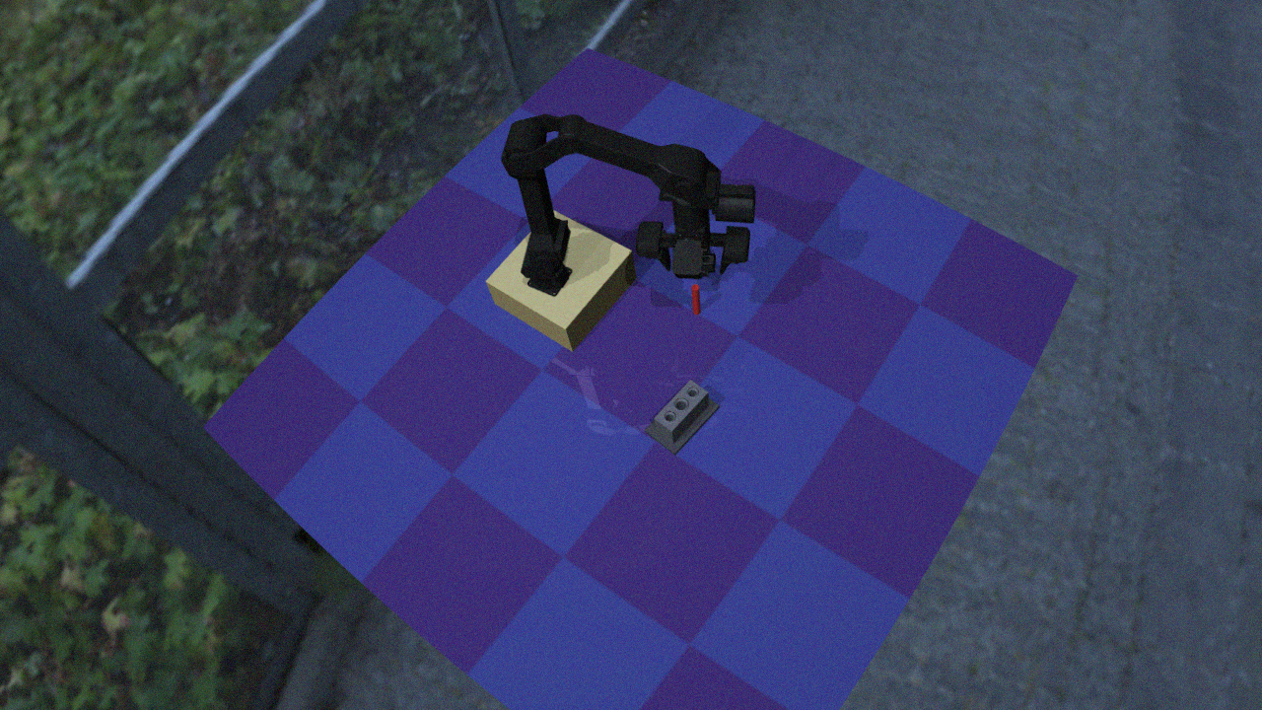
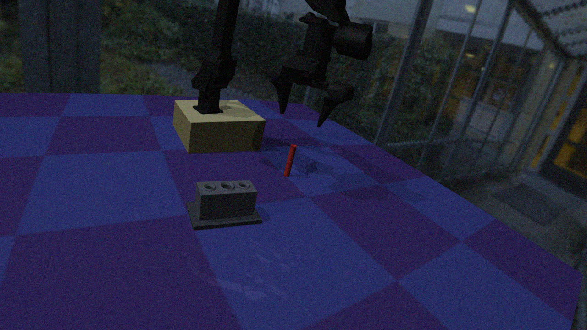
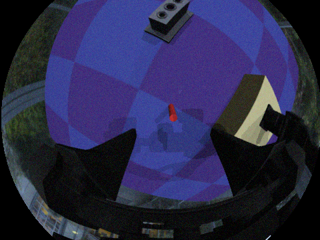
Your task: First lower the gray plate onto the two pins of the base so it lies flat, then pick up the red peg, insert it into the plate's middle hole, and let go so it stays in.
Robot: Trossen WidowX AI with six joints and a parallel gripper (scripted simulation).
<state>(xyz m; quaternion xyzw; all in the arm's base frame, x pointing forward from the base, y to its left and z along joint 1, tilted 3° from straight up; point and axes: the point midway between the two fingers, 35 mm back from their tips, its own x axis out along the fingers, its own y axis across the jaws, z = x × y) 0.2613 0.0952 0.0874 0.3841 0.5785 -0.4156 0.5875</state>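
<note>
Now: the red peg 1 cm behind my gripper tip, 1 cm to the left of it and 10 cm below it. Round my gripper tip: gray plate 8 cm ahead, 21 cm to the right, 10 cm below; dark base 8 cm ahead, 21 cm to the right, 14 cm below.
</note>
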